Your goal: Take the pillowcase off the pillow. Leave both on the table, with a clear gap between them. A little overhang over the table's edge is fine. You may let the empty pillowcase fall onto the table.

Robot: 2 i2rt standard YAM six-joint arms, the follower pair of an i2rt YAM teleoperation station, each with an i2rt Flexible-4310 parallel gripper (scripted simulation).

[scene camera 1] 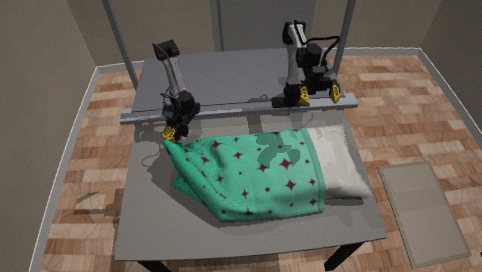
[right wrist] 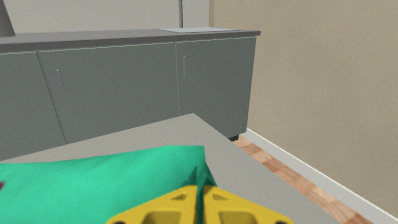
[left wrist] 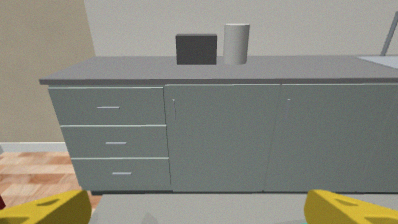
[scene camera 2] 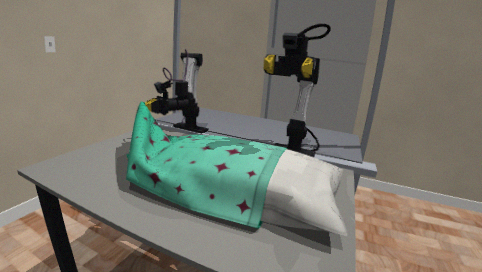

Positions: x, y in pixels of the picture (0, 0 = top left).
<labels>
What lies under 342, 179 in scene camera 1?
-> A white pillow.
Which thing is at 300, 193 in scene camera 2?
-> A white pillow.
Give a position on a green pillowcase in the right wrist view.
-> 126, 180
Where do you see a green pillowcase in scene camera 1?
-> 270, 175
</labels>
